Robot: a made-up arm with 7 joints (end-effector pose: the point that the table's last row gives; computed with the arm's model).
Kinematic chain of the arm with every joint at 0, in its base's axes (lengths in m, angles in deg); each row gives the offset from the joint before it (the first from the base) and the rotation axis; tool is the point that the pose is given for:
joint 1: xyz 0 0.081 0 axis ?
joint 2: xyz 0 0.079 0 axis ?
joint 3: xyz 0 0 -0.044 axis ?
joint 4: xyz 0 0 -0.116 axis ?
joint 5: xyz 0 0 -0.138 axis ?
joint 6: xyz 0 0 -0.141 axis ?
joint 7: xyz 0 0 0 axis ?
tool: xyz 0 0 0
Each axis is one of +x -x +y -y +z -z.
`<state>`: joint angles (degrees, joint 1 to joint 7).
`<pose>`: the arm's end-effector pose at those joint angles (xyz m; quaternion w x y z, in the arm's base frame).
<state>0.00 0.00 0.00 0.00 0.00 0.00 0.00</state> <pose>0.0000 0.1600 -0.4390 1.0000 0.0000 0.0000 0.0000</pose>
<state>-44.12 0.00 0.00 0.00 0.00 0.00 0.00</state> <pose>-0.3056 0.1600 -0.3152 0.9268 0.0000 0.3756 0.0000</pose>
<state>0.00 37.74 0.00 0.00 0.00 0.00 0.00</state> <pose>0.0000 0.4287 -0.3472 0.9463 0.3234 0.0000 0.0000</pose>
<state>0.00 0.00 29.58 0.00 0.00 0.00 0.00</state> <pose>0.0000 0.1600 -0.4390 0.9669 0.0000 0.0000 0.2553</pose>
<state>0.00 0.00 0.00 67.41 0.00 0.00 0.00</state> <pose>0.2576 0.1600 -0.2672 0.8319 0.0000 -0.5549 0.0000</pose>
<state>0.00 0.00 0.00 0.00 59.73 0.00 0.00</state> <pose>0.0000 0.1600 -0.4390 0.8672 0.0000 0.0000 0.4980</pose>
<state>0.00 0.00 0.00 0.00 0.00 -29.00 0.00</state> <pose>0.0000 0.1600 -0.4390 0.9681 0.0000 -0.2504 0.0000</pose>
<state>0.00 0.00 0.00 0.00 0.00 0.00 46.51</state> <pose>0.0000 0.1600 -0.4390 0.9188 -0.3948 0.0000 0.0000</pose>
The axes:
joint 1: -y
joint 2: +x
joint 3: +z
joint 4: -y
joint 5: +z
joint 6: +y
joint 7: -x

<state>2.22 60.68 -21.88 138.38 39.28 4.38 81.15</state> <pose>0.1732 0.0838 -0.0297 0.2851 -0.5231 -0.2977 -0.7459</pose>
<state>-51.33 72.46 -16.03 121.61 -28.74 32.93 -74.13</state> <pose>0.0906 0.1534 -0.2200 0.3562 0.5625 -0.6124 -0.4261</pose>
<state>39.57 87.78 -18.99 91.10 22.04 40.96 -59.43</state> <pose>0.2649 0.3110 0.0935 0.3344 0.7938 -0.4950 0.1141</pose>
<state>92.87 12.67 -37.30 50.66 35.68 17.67 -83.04</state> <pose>0.3483 0.1063 0.1893 0.4242 0.3146 -0.7277 0.4376</pose>
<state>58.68 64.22 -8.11 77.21 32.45 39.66 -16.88</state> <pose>0.2519 0.3430 0.1620 0.6076 0.3687 -0.6853 0.1588</pose>
